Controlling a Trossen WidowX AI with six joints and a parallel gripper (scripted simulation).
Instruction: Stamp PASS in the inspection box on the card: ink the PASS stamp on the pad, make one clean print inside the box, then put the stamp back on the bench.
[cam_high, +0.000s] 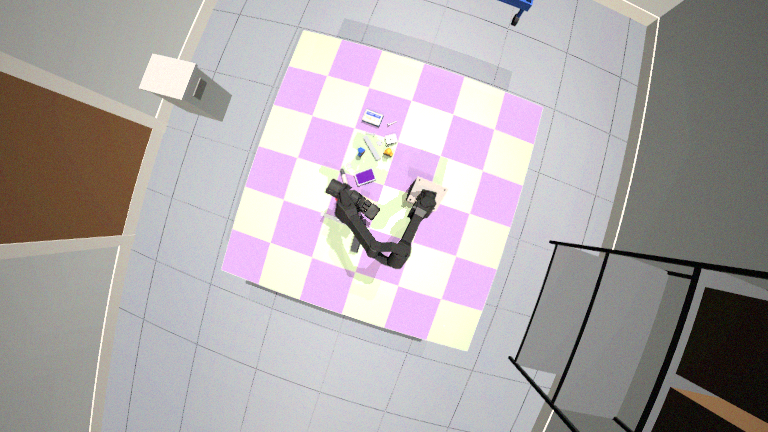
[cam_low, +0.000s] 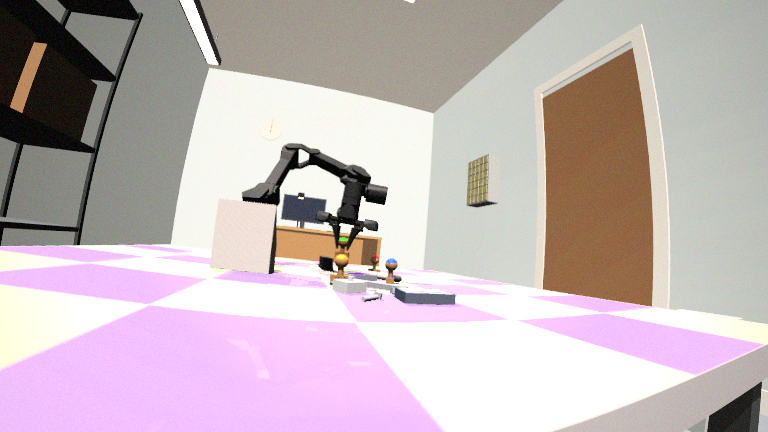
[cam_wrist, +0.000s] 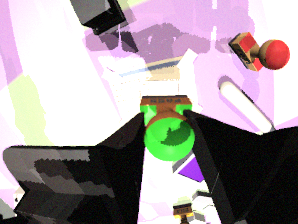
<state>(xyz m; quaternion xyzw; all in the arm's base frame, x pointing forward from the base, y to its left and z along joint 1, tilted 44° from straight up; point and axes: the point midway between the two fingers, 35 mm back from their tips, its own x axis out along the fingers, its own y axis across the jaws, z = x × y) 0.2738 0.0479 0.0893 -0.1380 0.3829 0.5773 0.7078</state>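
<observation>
Right now my gripper tip is 80 mm above the white card and 10 mm past it. From my gripper tip the other things lie so: red-knobbed stamp (110 mm ahead, 50 mm below); then green-knobbed stamp (10 mm below); then purple ink pad (130 mm to the right, 70 mm below, 20 mm ahead).
</observation>
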